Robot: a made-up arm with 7 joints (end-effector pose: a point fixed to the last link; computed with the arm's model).
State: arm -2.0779 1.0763 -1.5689 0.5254 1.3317 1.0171 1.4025
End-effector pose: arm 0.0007 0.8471 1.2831 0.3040 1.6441 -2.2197
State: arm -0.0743 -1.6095 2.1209 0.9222 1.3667 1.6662 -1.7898
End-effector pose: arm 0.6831 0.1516 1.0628 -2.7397 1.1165 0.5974
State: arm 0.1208 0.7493 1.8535 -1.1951 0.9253 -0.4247 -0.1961
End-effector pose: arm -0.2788 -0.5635 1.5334 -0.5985 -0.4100 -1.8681
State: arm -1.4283 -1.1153 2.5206 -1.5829 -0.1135 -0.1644 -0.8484
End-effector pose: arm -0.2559 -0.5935 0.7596 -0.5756 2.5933 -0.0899
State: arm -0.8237 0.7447 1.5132 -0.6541 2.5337 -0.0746 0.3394
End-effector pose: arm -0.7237 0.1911 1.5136 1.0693 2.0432 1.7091
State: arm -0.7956 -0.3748 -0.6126 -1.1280 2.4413 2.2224 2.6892
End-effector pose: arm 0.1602 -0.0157 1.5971 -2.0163 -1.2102 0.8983
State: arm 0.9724 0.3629 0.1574 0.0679 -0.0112 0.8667 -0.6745
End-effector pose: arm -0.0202 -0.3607 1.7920 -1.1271 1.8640 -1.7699
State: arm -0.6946 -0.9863 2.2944 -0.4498 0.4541 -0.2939 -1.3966
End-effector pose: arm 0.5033 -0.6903 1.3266 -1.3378 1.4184 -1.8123
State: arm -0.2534 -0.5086 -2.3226 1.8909 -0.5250 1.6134 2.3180
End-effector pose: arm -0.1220 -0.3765 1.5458 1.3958 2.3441 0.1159
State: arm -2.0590 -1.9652 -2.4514 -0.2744 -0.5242 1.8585 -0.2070
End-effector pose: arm -0.2636 -0.5400 0.5249 0.6090 0.7145 0.5011
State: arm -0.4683 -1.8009 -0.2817 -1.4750 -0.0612 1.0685 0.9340
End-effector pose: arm 0.3593 -0.2553 1.2911 1.3612 -2.5733 0.8987
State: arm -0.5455 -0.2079 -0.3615 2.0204 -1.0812 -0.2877 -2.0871
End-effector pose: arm 0.2906 -0.5700 1.1956 1.4870 1.6668 -0.1817
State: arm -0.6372 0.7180 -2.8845 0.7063 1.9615 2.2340 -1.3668
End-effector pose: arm -0.5982 0.2006 1.3112 2.6260 0.5342 0.6750
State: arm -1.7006 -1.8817 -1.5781 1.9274 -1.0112 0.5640 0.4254
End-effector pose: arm -0.7035 -0.2901 0.8145 -0.3158 1.6940 -1.9554
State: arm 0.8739 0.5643 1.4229 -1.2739 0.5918 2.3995 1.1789
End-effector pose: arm 0.1905 -0.3836 1.4266 0.6178 -1.1103 0.9638
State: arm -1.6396 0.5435 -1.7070 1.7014 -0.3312 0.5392 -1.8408
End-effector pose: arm -0.5714 0.3738 1.3228 0.2933 -1.0456 -1.5269
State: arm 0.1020 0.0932 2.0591 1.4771 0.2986 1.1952 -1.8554
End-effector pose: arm -0.1705 0.2862 1.5002 -0.5090 -0.1354 -2.4388
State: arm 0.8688 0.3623 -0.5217 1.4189 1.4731 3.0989 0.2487
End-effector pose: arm 0.2813 -0.0284 1.4839 -0.4172 1.9186 0.7068
